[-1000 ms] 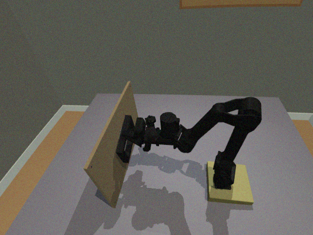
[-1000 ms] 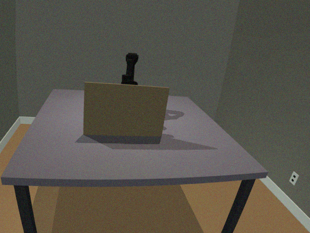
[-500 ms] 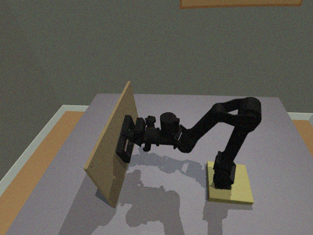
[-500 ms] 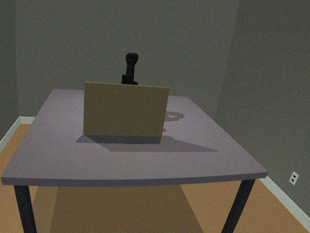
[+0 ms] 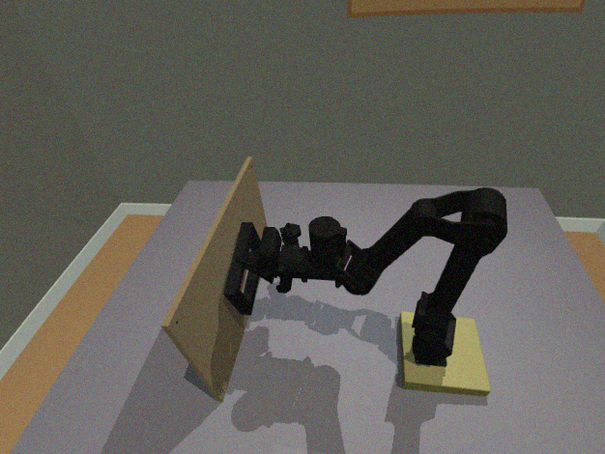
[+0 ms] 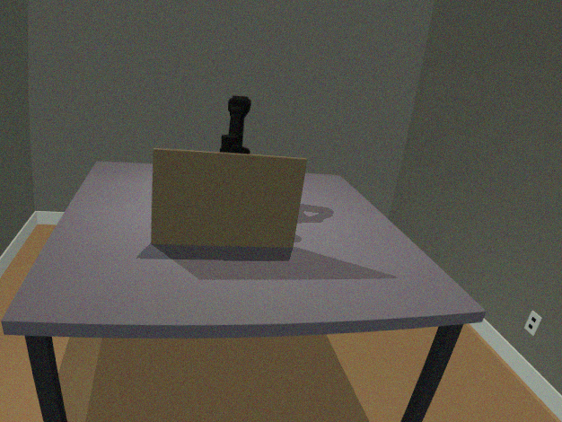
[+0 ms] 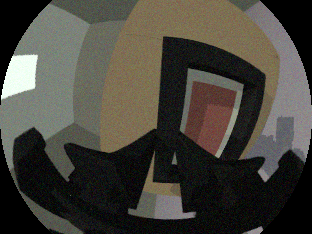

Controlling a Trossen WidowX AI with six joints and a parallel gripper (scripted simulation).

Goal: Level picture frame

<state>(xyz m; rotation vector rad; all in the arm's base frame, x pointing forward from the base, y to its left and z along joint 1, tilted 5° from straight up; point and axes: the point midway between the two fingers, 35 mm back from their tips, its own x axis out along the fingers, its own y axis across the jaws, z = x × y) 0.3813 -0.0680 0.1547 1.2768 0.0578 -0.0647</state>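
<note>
Right now the black picture frame is 5 cm below my gripper tip, 2 cm to the right of it and 1 cm ahead of it. Round my gripper tip: tan wall board: 6 cm below, 2 cm to the right, 2 cm ahead.
</note>
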